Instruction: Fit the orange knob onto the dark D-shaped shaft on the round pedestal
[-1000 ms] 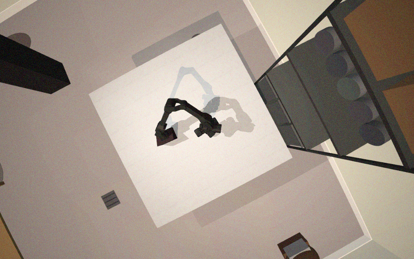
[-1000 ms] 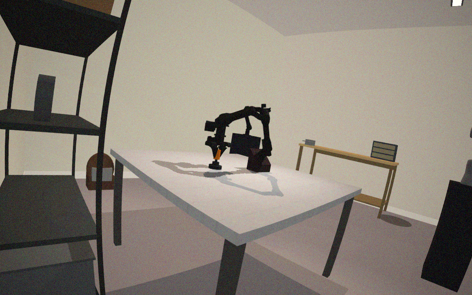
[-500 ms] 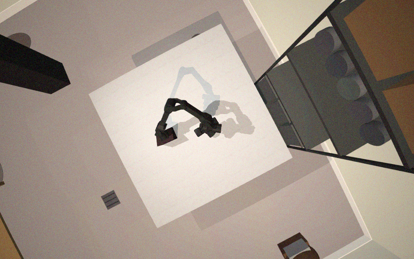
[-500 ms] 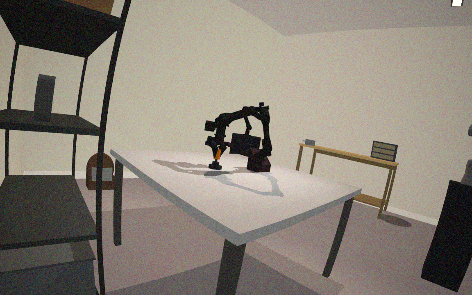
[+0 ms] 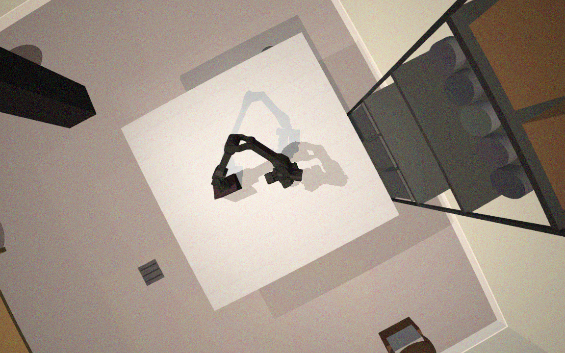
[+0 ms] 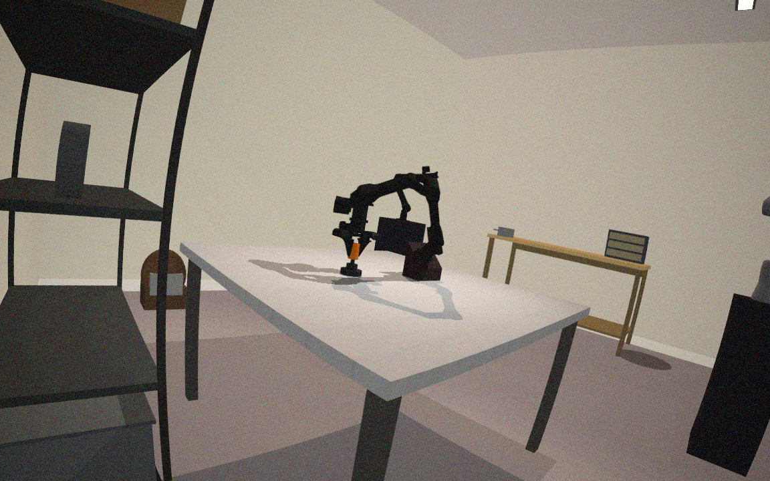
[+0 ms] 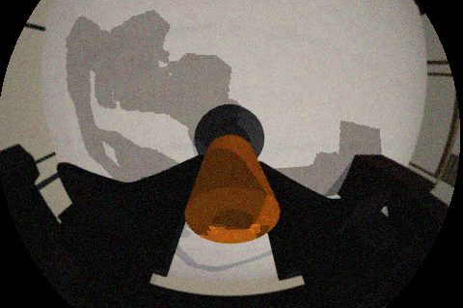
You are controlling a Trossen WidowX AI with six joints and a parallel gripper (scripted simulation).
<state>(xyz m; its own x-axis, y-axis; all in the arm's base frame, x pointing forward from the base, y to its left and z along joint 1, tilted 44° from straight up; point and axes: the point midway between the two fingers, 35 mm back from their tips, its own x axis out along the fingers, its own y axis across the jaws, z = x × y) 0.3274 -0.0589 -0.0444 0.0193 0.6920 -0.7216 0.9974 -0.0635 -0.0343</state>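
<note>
Right now the dark round pedestal is 4 cm below my gripper tip. Also, from my gripper tip: orange knob: 2 cm above.
</note>
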